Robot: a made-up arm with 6 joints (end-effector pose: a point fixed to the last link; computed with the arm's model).
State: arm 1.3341 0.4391 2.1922 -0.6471 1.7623 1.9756
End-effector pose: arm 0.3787 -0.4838 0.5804 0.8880 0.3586 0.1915 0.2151
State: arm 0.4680 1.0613 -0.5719 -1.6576 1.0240 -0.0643
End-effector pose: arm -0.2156 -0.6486 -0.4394 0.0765 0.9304 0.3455 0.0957
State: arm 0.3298 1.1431 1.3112 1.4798 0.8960 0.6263
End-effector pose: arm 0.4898 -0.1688 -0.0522 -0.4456 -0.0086 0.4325 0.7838
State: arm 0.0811 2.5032 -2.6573 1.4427 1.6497 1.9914
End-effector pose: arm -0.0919 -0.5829 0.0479 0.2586 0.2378 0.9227 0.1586
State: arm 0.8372 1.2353 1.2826 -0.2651 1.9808 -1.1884
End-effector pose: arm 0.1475 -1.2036 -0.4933 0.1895 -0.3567 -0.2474 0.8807
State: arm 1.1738 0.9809 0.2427 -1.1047 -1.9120 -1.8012
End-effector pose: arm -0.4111 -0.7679 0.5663 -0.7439 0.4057 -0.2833 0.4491
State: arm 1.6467 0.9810 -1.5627 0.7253 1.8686 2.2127
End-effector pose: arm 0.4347 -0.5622 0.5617 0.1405 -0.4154 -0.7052 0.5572
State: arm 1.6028 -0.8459 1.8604 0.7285 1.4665 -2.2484
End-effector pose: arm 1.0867 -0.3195 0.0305 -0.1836 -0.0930 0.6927 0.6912
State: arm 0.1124 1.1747 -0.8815 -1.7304 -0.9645 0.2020
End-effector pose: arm -0.4997 -0.0581 0.2263 0.4635 0.7331 -0.4608 0.1882
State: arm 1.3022 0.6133 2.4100 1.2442 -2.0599 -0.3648
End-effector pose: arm 0.5017 -1.2523 -0.2565 -0.1219 0.6336 0.5444 0.5360
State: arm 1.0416 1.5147 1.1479 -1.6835 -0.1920 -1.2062
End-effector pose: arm 0.3027 -0.7277 0.7087 0.2493 -0.8812 0.0193 0.4011
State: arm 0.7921 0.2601 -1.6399 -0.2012 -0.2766 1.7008
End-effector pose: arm 0.6025 -0.1840 -0.1624 0.9614 -0.0235 -0.2006 0.1867
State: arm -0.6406 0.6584 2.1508 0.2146 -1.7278 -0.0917
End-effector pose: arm 0.9601 -0.1529 -0.9411 0.1621 -0.0870 0.5635 0.8054
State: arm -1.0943 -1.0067 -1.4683 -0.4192 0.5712 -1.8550
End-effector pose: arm 0.6094 -0.4891 -0.1437 -0.1271 -0.5195 -0.1006 0.8390
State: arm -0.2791 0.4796 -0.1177 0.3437 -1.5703 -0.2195
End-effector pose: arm 0.8687 -0.1011 -0.9602 0.6166 -0.3919 -0.1085 0.6742
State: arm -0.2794 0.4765 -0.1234 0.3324 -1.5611 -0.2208
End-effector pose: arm 0.8608 -0.1001 -0.9665 0.6155 -0.3865 -0.1115 0.6777
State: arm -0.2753 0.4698 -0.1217 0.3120 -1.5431 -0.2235
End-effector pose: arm 0.8468 -0.1073 -0.9778 0.6088 -0.3767 -0.1114 0.6892
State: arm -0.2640 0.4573 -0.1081 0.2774 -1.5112 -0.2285
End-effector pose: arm 0.8232 -0.1292 -0.9963 0.5924 -0.3599 -0.1063 0.7129
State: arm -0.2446 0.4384 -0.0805 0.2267 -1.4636 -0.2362
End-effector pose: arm 0.7888 -0.1713 -1.0201 0.5630 -0.3348 -0.0959 0.7495
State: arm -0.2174 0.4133 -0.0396 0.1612 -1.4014 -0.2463
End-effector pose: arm 0.7453 -0.2373 -1.0436 0.5185 -0.3019 -0.0808 0.7959
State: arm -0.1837 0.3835 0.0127 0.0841 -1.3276 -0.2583
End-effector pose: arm 0.6958 -0.3278 -1.0584 0.4582 -0.2624 -0.0629 0.8469
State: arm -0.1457 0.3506 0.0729 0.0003 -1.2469 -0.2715
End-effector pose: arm 0.6450 -0.4374 -1.0560 0.3841 -0.2187 -0.0448 0.8959
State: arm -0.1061 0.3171 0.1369 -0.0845 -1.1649 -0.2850
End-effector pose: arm 0.5973 -0.5553 -1.0321 0.3009 -0.1735 -0.0289 0.9373
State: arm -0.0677 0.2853 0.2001 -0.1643 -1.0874 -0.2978
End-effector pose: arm 0.5561 -0.6684 -0.9883 0.2160 -0.1304 -0.0170 0.9675
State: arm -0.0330 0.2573 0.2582 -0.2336 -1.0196 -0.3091
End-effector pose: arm 0.5235 -0.7657 -0.9325 0.1372 -0.0926 -0.0094 0.9862
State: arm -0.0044 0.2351 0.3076 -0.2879 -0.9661 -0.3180
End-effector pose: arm 0.5002 -0.8404 -0.8761 0.0715 -0.0627 -0.0054 0.9955
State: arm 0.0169 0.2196 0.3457 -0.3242 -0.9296 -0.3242
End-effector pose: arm 0.4863 -0.8915 -0.8289 0.0233 -0.0428 -0.0034 0.9988
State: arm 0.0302 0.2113 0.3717 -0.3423 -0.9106 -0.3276
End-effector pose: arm 0.4805 -0.9214 -0.7975 -0.0060 -0.0329 -0.0021 0.9994
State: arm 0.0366 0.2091 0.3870 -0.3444 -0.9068 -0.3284
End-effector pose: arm 0.4816 -0.9348 -0.7821 -0.0187 -0.0318 -0.0004 0.9993
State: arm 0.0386 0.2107 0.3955 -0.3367 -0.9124 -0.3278
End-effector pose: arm 0.4869 -0.9384 -0.7773 -0.0210 -0.0362 0.0016 0.9991
